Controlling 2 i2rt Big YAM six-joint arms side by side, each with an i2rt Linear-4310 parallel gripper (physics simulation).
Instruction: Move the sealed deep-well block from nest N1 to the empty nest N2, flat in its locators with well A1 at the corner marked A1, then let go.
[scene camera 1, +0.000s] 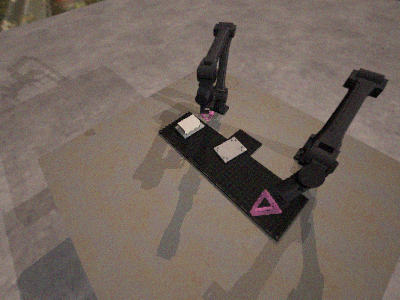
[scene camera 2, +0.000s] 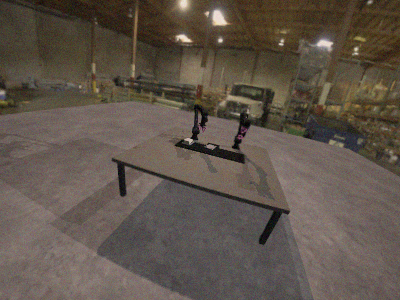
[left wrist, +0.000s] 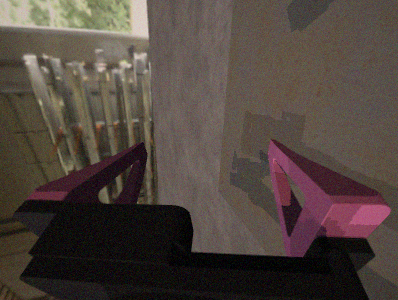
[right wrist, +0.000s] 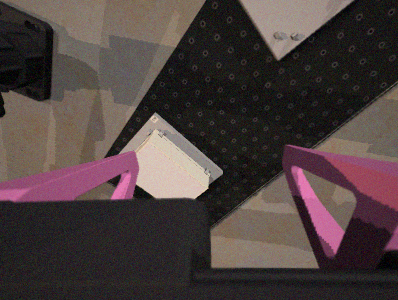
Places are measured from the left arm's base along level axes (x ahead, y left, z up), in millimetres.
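Pixels of known places: left gripper, between the fingertips: (scene camera 1: 251, 211) (scene camera 2: 240, 136) (left wrist: 205, 147); right gripper, between the fingertips: (scene camera 1: 208, 114) (scene camera 2: 201, 131) (right wrist: 208, 156); left arm's base, origin of its link: (scene camera 2: 235, 148); right arm's base, origin of its link: (scene camera 1: 219, 108) (scene camera 2: 194, 138) (right wrist: 23, 54).
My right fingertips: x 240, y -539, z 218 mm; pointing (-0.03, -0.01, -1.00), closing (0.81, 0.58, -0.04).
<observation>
For each thing: its top centre in the pictures, then the offset to it from my right fingertips. Level surfaces: height alone.
- sealed deep-well block, centre of its top: (right wrist: 163, 180) (scene camera 1: 188, 122) (scene camera 2: 188, 139) 10 mm ahead, 159 mm right, 152 mm down
- nest N1, centre of its top: (right wrist: 167, 169) (scene camera 1: 189, 125) 10 mm ahead, 159 mm right, 184 mm down
- Nest N2, centre of its top: (scene camera 1: 230, 147) (scene camera 2: 210, 145) 6 mm back, 161 mm left, 184 mm down
- black perforated board, height of its surface: 205 mm down
- tan table, height of its surface: 219 mm down
The sealed deep-well block (scene camera 1: 190, 123) (scene camera 2: 188, 141) (right wrist: 172, 172), pale cream, sits on the thin grey plate of nest N1 (right wrist: 176, 137) at the board's left end in scene camera 1. Nest N2 (scene camera 1: 230, 150) (scene camera 2: 211, 147) (right wrist: 295, 17), a pale plate with small locators, holds no block; its A1 mark is not readable. My right gripper (scene camera 1: 207, 115) (right wrist: 208, 156) is open and empty beside N1 in scene camera 1. The block's lower part is hidden behind its hardware in the right wrist view. My left gripper (scene camera 1: 266, 204) (left wrist: 205, 147) is open and empty above the board's other end.
The black perforated board (scene camera 1: 240, 185) (right wrist: 235, 100) lies on the tan table (scene camera 1: 100, 165) (scene camera 2: 175, 172), with a side piece behind N2. The right arm's dark base (right wrist: 25, 55) shows at the upper left of the right wrist view. Arm shadows cross the table.
</observation>
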